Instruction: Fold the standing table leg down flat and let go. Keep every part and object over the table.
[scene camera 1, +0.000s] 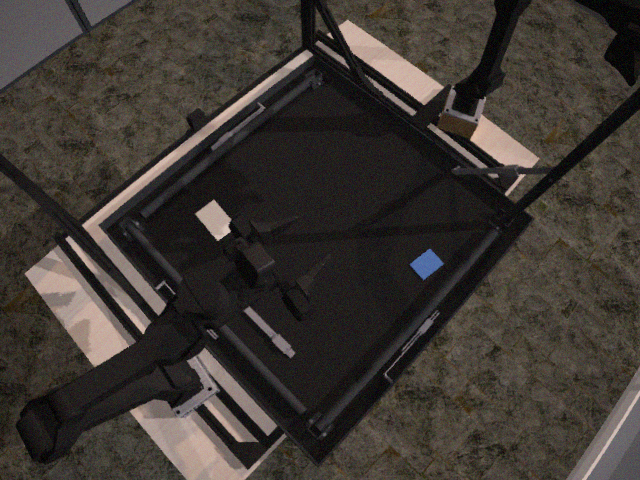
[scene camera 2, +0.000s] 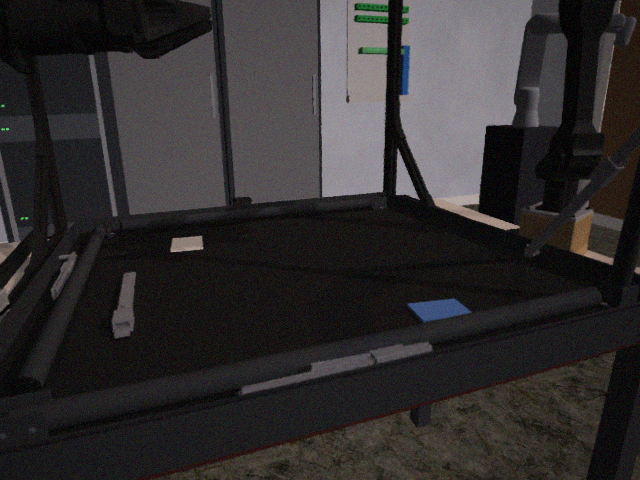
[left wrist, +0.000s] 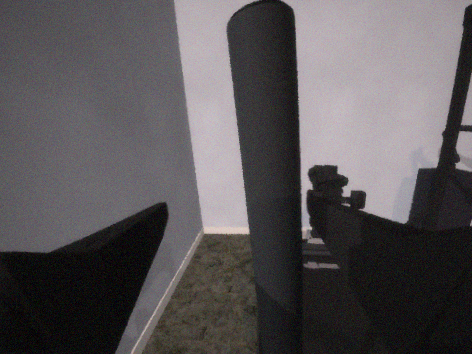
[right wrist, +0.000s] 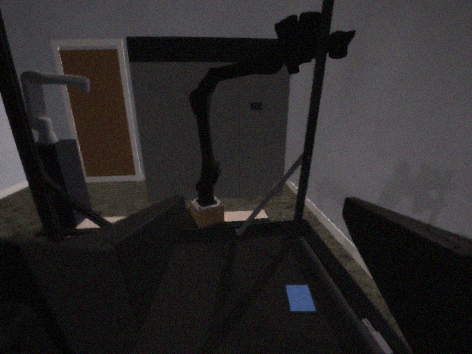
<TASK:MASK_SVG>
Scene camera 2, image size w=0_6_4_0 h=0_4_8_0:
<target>my right gripper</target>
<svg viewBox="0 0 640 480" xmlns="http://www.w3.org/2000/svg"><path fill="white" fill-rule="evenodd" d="M55 0L58 29L65 47L71 54L96 55L96 52L121 51L123 53L133 53L134 51L144 59L157 59L159 55L164 56L166 53L213 29L212 21L208 20L211 18L208 6L181 0Z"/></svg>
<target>blue square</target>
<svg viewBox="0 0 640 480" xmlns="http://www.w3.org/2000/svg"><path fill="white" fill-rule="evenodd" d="M471 313L470 310L455 298L407 304L407 307L422 323Z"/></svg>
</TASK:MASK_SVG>
